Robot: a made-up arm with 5 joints. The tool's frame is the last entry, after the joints.
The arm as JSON. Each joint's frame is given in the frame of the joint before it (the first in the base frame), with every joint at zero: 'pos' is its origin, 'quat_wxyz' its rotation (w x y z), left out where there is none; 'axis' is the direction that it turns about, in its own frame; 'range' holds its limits. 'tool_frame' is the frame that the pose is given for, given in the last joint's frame.
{
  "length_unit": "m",
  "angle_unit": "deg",
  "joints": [
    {
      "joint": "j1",
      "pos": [
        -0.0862,
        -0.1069,
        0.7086
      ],
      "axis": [
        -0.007,
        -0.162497,
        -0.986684
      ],
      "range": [
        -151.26,
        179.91
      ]
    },
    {
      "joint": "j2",
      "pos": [
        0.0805,
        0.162,
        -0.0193
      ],
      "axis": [
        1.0,
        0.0,
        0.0
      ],
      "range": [
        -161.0,
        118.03
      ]
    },
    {
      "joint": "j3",
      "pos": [
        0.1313,
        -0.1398,
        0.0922
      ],
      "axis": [
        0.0,
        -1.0,
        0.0
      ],
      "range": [
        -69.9,
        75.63
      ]
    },
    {
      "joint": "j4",
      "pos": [
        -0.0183,
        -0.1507,
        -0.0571
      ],
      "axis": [
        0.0,
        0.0,
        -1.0
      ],
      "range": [
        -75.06,
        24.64
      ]
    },
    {
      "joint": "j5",
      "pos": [
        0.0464,
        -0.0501,
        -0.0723
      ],
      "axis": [
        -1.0,
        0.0,
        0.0
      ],
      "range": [
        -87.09,
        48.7
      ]
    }
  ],
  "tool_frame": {
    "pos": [
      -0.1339,
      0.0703,
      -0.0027
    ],
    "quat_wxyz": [
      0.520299,
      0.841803,
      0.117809,
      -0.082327
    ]
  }
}
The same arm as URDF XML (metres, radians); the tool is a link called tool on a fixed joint. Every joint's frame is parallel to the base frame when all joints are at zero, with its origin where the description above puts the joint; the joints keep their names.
<robot name="arm">
<joint name="tool_fixed" type="fixed"><parent link="link5"/><child link="tool"/><origin xyz="-0.1339 0.0703 -0.0027" rpy="2.0499 0.2643 0.117"/></joint>
<joint name="j5" type="revolute"><parent link="link4"/><child link="link5"/><origin xyz="0.0464 -0.0501 -0.0723" rpy="0 0 0"/><axis xyz="-1 0 0"/><limit lower="-1.52" upper="0.85"/></joint>
<joint name="j4" type="revolute"><parent link="link3"/><child link="link4"/><origin xyz="-0.0183 -0.1507 -0.0571" rpy="0 0 0"/><axis xyz="0 0 -1"/><limit lower="-1.31" upper="0.43"/></joint>
<joint name="j3" type="revolute"><parent link="link2"/><child link="link3"/><origin xyz="0.1313 -0.1398 0.0922" rpy="0 0 0"/><axis xyz="0 -1 0"/><limit lower="-1.22" upper="1.32"/></joint>
<joint name="j2" type="revolute"><parent link="link1"/><child link="link2"/><origin xyz="0.0805 0.162 -0.0193" rpy="0 0 0"/><axis xyz="1 0 0"/><limit lower="-2.81" upper="2.06"/></joint>
<joint name="j1" type="revolute"><parent link="base_link"/><child link="link1"/><origin xyz="-0.0862 -0.1069 0.7086" rpy="0 0 0"/><axis xyz="-0.007 -0.162497 -0.986684"/><limit lower="-2.64" upper="3.14"/></joint>
<link name="base_link"/>
<link name="link1"/>
<link name="link2"/>
<link name="link3"/>
<link name="link4"/>
<link name="link5"/>
<link name="tool"/>
</robot>

